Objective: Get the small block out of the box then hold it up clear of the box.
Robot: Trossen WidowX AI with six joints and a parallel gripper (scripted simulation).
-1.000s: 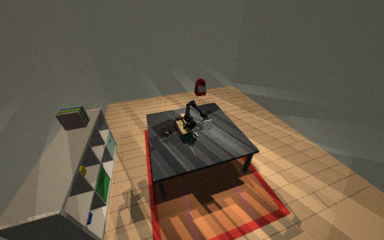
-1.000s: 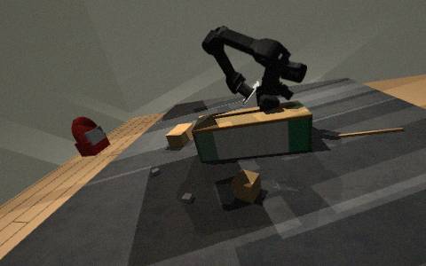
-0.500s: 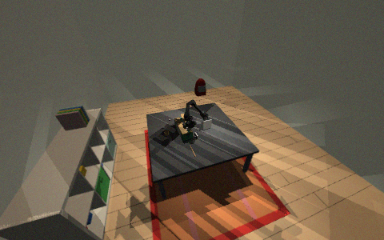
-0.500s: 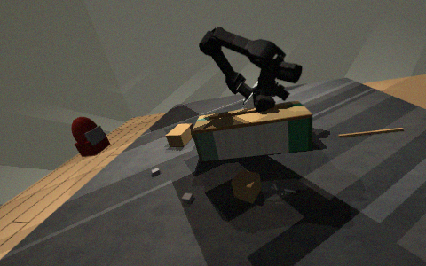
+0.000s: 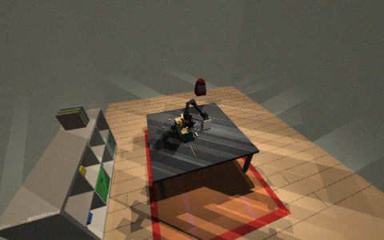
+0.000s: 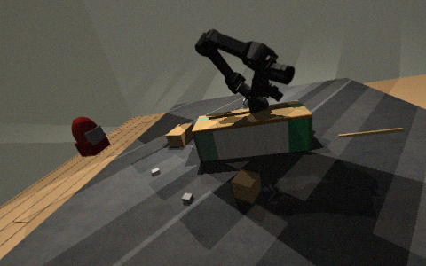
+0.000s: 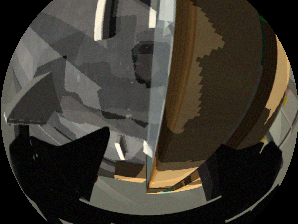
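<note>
Right now my gripper tip is 3 cm short of the box, 2 cm to the left of it and 2 cm above it. From my gripper tip the other things lie so: tan cube (31 cm ahead, 7 cm to the right, 6 cm below); thin stick (37 cm to the left, 12 cm ahead, 8 cm below); green block (5 cm ahead, 3 cm to the right).
</note>
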